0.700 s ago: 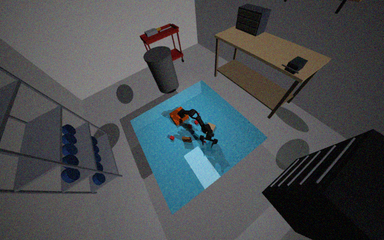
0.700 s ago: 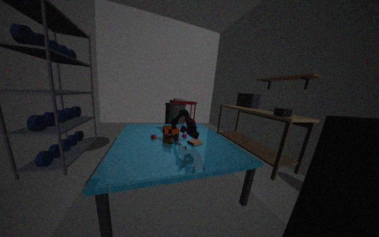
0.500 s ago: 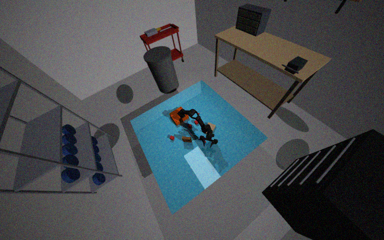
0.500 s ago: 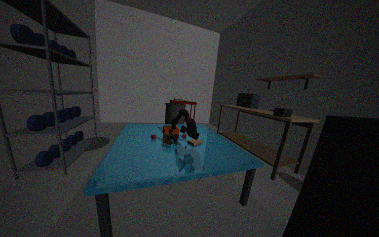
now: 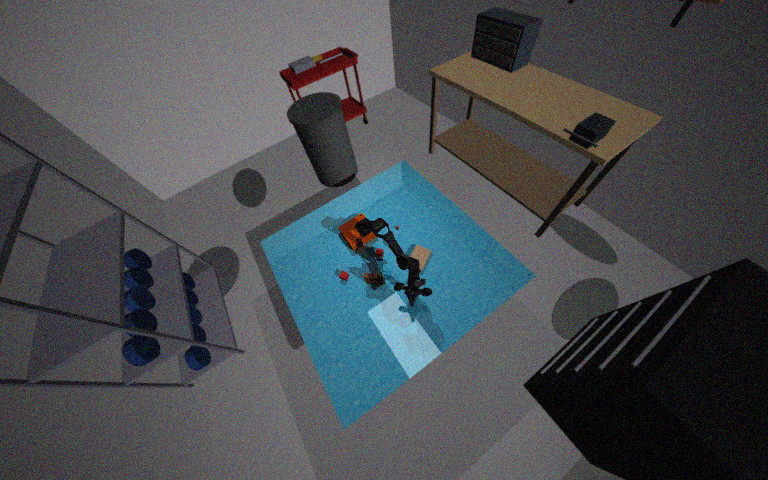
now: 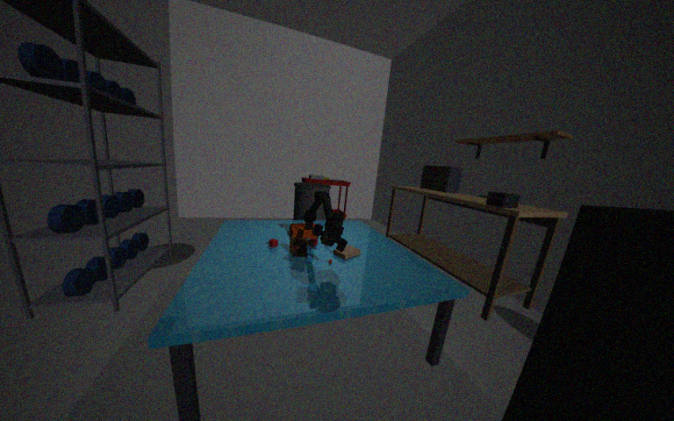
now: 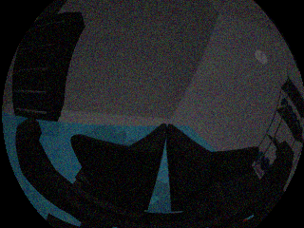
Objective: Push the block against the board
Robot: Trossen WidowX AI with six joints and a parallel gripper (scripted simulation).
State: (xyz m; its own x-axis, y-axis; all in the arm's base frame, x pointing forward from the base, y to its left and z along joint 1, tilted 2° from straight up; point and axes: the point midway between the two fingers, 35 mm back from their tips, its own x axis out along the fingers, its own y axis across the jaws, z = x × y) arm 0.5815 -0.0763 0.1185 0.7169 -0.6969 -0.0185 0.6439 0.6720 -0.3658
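The square brown block is 300 mm behind my gripper tip, 50 mm to the right of it and 140 mm below it. Round my gripper tip: tan board 240 mm behind, 260 mm to the left, 170 mm below.
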